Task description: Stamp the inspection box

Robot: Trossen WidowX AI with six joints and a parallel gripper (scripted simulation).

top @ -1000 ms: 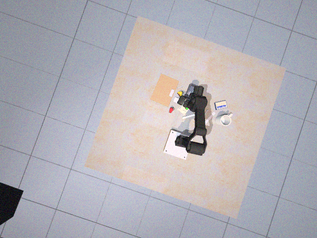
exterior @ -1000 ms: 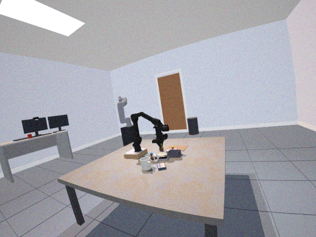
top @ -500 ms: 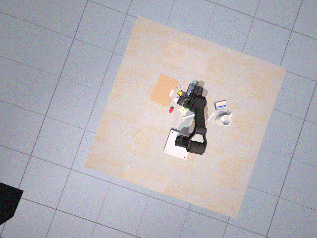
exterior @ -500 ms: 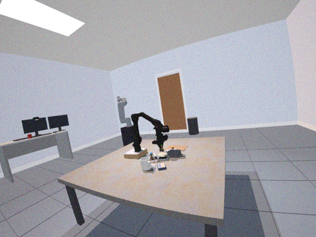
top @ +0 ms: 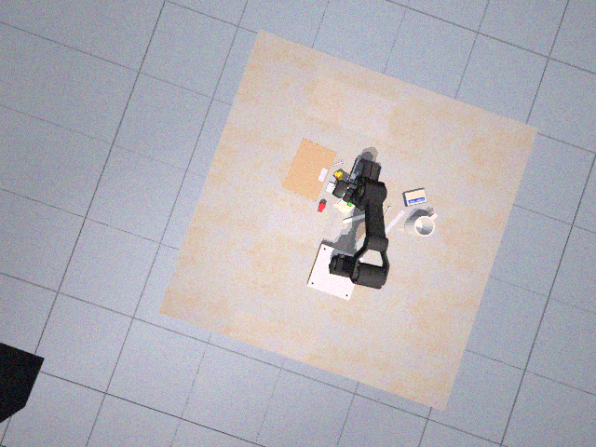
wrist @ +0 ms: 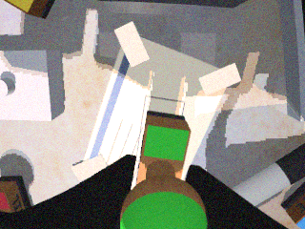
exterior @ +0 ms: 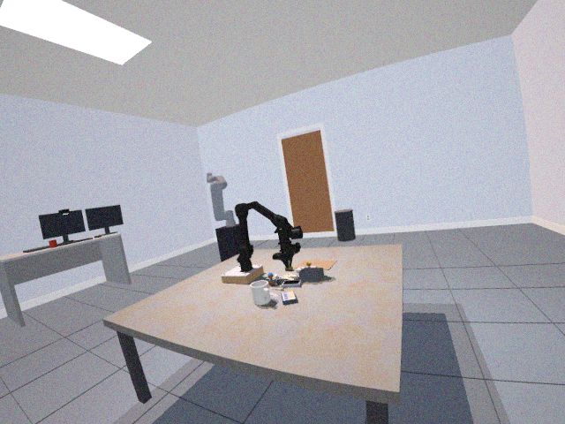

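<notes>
Right now the cream card is 60 mm below my gripper tip. The rest, counted from my gripper tip: red-knobbed stamp: 60 mm behind, 110 mm to the left, 40 mm below; then yellow-knobbed stamp: 80 mm ahead, 80 mm to the left, 40 mm below; then white marker: 40 mm behind, 70 mm to the right, 50 mm below.
</notes>
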